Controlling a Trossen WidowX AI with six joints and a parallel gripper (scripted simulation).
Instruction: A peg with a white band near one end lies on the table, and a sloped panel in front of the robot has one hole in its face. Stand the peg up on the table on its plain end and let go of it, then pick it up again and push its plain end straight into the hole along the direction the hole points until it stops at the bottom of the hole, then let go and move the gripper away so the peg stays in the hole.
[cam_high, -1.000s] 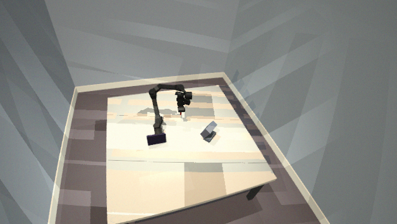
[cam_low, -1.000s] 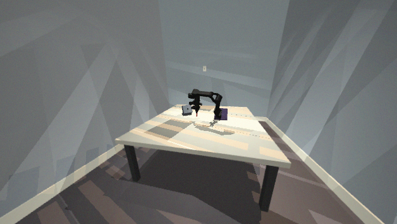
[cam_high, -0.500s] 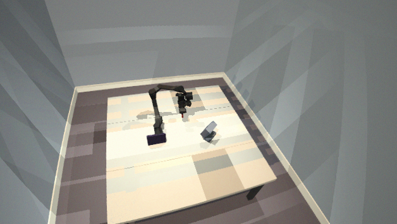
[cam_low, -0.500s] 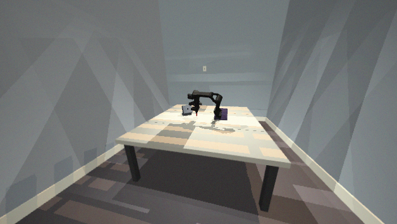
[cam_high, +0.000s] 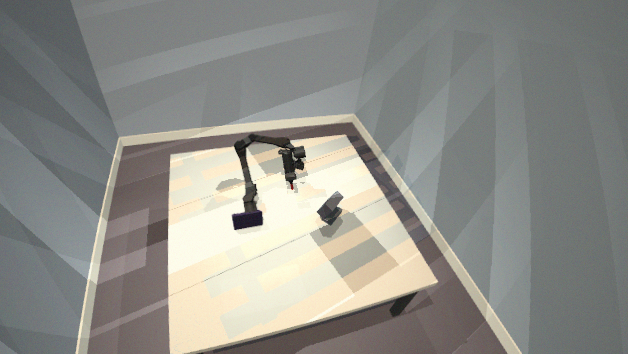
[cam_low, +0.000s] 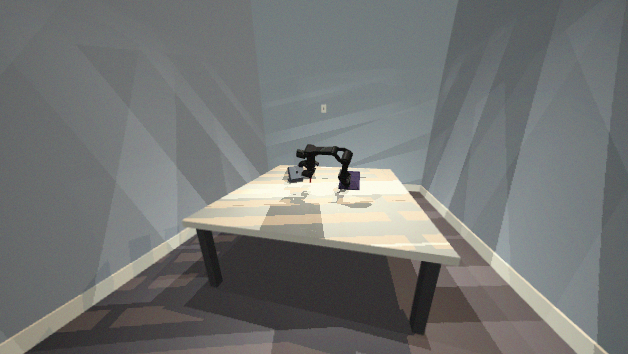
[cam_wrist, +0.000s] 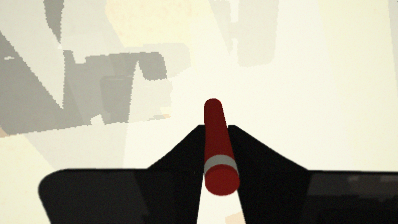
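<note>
Right now my gripper tip is 180 mm short of the sloped panel, 190 mm to the left of it and 20 mm above it. Also, from my gripper tip: red peg 20 mm above.
</note>
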